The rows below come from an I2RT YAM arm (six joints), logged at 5 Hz.
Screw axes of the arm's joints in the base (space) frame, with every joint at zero. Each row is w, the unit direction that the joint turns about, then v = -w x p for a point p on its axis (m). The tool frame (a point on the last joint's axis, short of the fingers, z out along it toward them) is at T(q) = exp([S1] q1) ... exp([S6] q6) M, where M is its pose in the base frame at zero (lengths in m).
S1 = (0, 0, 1, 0.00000, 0.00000, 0.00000)
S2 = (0, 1, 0, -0.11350, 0.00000, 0.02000)
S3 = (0, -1, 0, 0.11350, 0.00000, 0.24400)
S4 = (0, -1, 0, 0.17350, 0.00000, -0.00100)
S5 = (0, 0, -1, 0.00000, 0.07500, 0.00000)
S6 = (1, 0, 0, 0.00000, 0.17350, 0.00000)
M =
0 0 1 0.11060
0 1 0 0.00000
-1 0 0 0.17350
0 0 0 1
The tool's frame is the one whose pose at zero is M.
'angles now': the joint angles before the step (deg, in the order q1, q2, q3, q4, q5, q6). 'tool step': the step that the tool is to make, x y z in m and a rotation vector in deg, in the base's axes. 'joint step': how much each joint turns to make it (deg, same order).
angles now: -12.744, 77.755, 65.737, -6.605, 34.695, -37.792
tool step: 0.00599, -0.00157, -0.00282, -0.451, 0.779, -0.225
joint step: 0.000, 1.422, 0.592, 0.523, 0.410, -0.618
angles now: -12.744, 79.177, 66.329, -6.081, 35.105, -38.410
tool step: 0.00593, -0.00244, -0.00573, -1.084, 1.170, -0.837
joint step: -0.087, 1.507, -0.031, 1.354, 1.138, -1.231
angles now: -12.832, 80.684, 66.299, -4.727, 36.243, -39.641
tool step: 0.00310, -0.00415, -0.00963, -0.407, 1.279, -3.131
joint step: -0.338, 1.357, -0.599, 0.568, 2.859, 0.382
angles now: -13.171, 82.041, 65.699, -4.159, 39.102, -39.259
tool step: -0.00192, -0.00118, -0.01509, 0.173, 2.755, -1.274
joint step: -0.177, 0.313, -2.196, -0.194, 1.190, -0.028
